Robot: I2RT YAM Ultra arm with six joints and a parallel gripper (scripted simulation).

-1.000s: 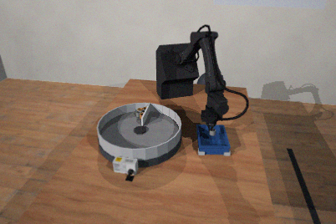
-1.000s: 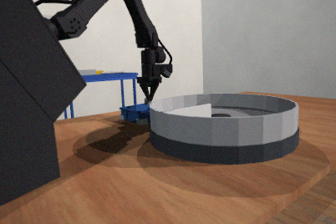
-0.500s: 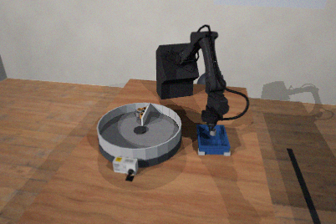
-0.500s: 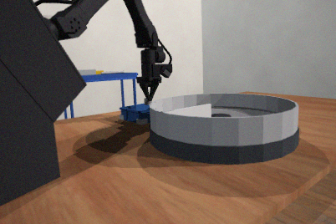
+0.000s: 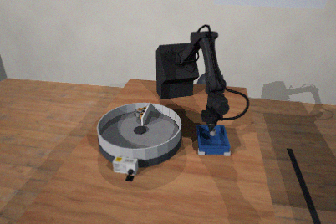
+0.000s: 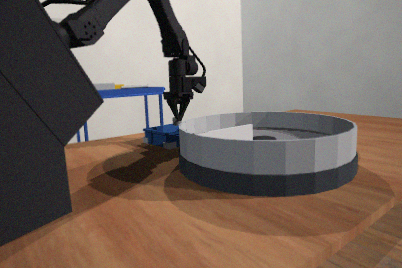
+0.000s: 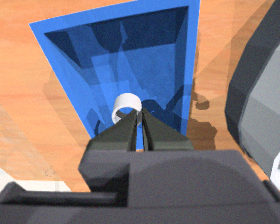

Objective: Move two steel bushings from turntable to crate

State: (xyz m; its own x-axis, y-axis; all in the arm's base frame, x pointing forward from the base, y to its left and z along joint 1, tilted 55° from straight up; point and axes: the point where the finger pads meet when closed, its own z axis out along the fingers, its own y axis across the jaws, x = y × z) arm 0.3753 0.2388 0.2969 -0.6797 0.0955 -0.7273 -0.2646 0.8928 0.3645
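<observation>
Now: hand 1 cm past the blue crate, 1 cm to the right of it and 6 cm above it. The rest, counted from my hand: grey turntable 16 cm ahead, 32 cm to the right, 3 cm below.
</observation>
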